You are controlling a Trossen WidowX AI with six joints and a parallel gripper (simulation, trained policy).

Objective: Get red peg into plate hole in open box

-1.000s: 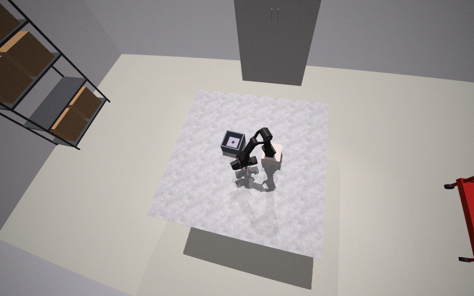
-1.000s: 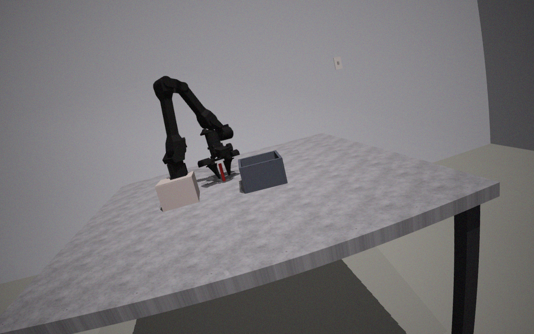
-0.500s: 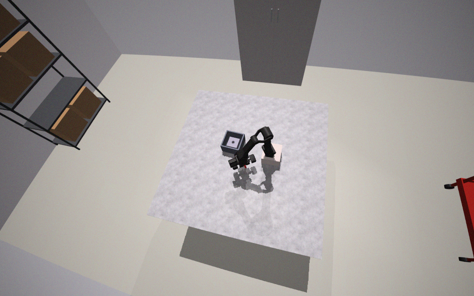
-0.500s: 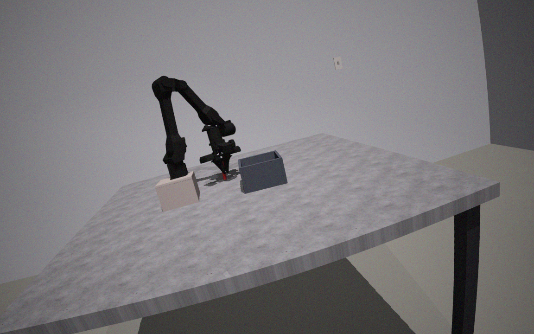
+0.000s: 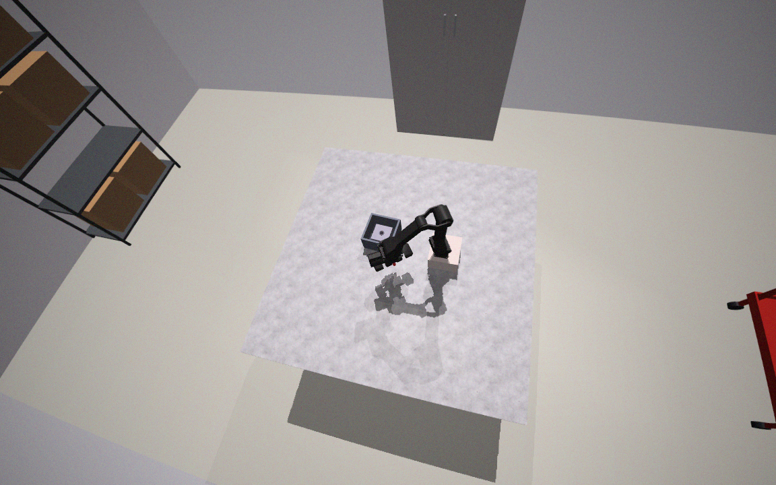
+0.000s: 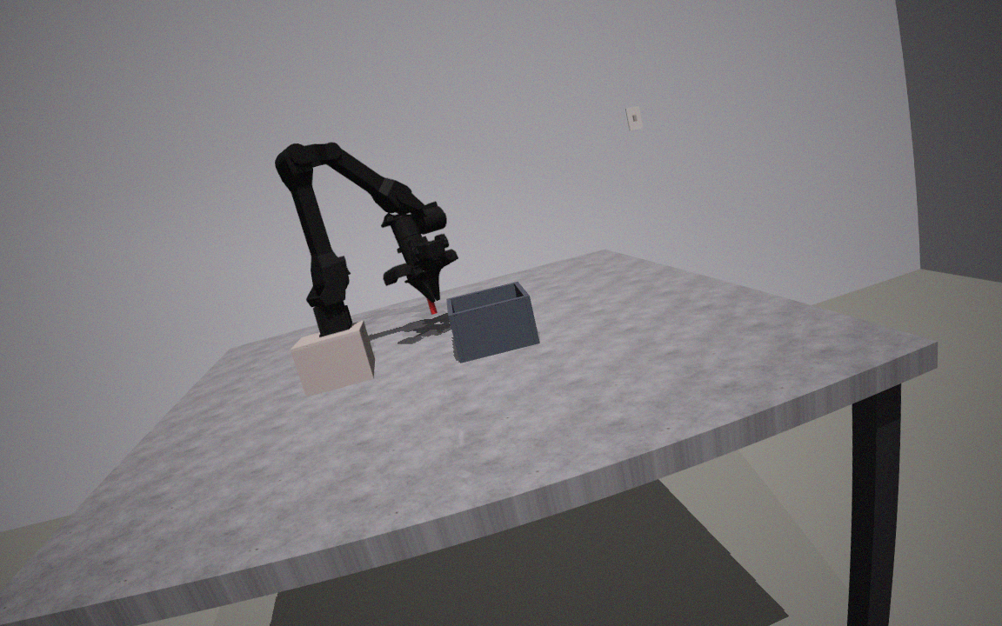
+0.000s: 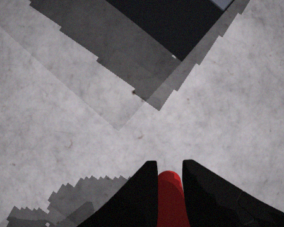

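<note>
Right now my gripper tip is 15 cm to the left of the grey box, 9 cm short of it and 6 cm above it. Round my gripper tip: red peg (2 cm to the left, 1 cm behind, 1 cm above).
</note>
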